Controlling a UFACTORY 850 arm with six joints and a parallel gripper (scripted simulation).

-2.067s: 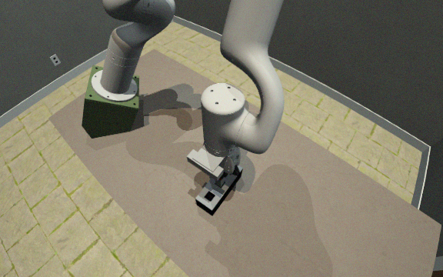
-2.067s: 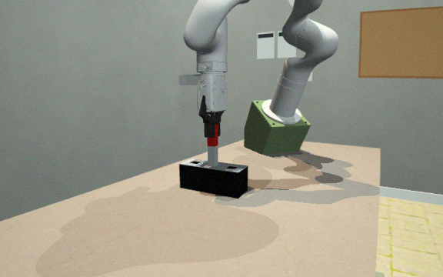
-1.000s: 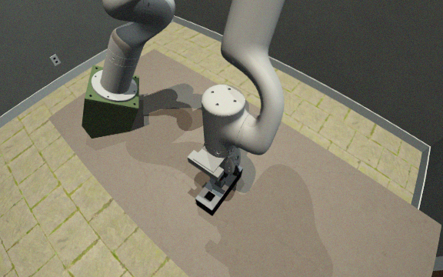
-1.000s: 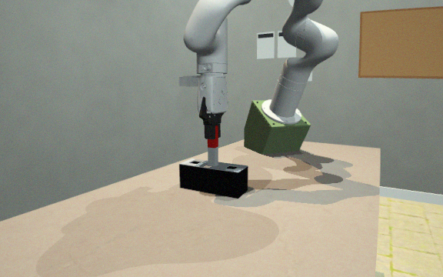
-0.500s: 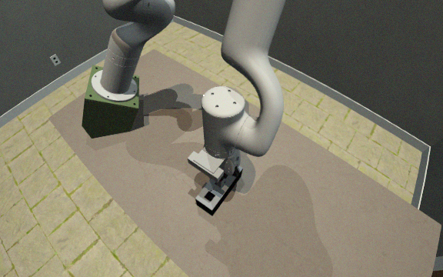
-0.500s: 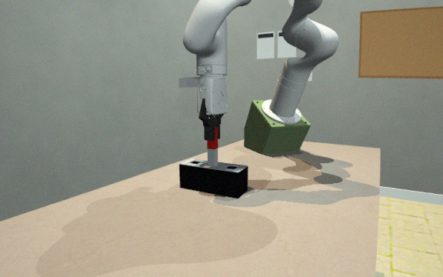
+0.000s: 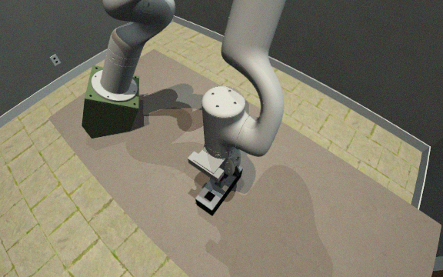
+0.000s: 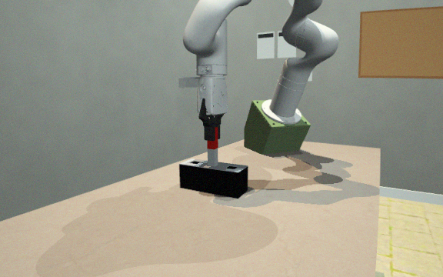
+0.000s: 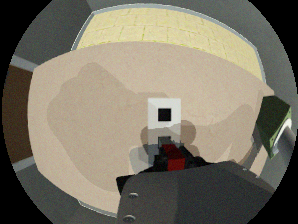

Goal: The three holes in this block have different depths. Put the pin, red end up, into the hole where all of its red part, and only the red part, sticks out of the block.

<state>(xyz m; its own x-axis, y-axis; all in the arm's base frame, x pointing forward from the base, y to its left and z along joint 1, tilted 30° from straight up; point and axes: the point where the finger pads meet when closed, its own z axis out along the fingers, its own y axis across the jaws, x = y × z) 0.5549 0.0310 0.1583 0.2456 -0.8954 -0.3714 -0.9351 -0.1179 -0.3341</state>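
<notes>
Right now my hand is 2 cm above the pin. Also, from my hand: black block 13 cm below.
</notes>
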